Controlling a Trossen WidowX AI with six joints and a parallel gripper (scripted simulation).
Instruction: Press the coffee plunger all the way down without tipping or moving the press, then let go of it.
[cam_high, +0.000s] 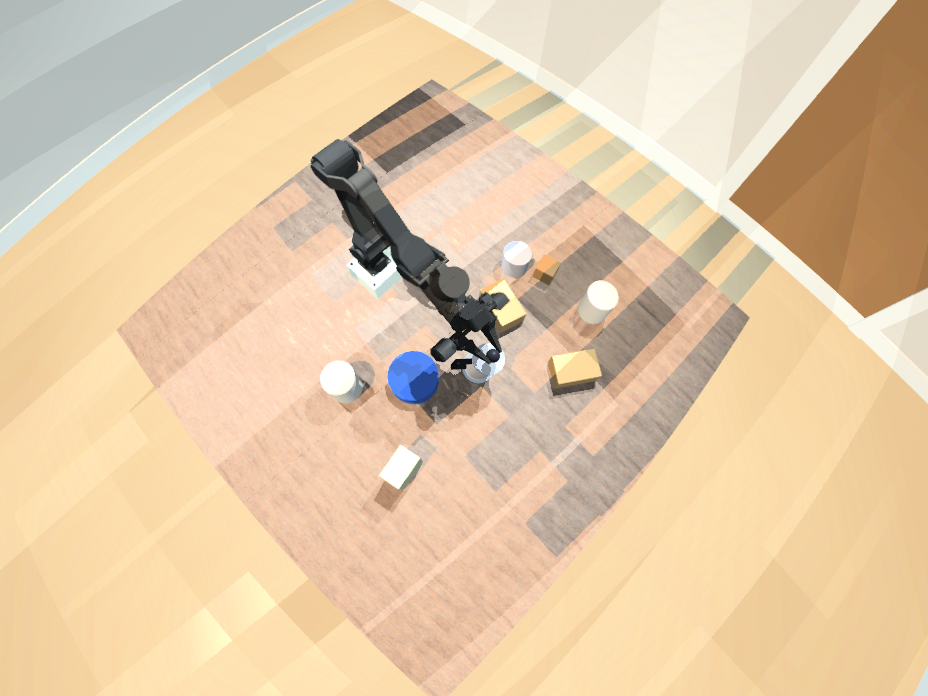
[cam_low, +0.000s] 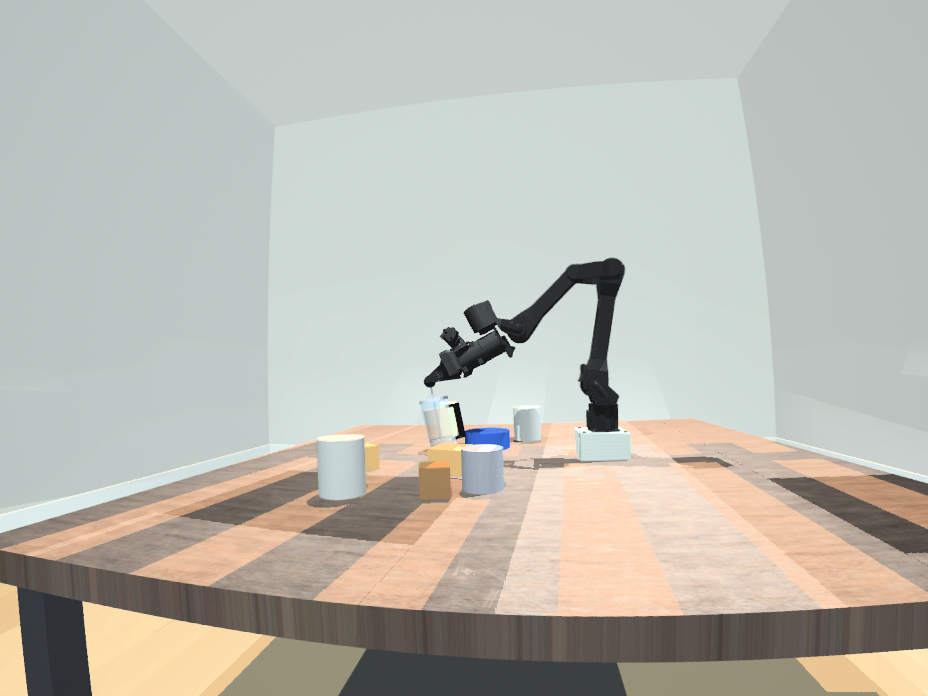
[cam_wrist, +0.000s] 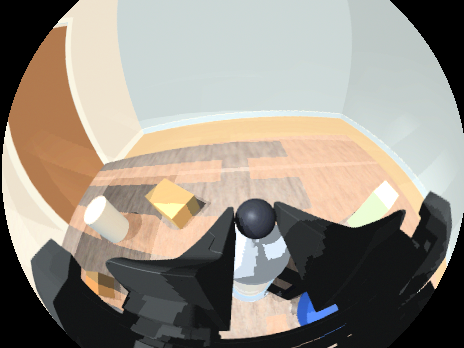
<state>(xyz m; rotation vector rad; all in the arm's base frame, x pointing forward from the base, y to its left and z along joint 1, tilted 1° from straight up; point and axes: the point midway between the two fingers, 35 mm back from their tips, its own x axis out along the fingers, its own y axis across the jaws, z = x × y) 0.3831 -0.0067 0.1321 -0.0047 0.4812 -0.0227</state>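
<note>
Right now my gripper tip is 30 mm past the coffee press, 10 mm to the left of it and 90 mm above it. From my gripper tip the other things lie so: small orange cube 90 mm behind, 320 mm to the left, 160 mm below.
</note>
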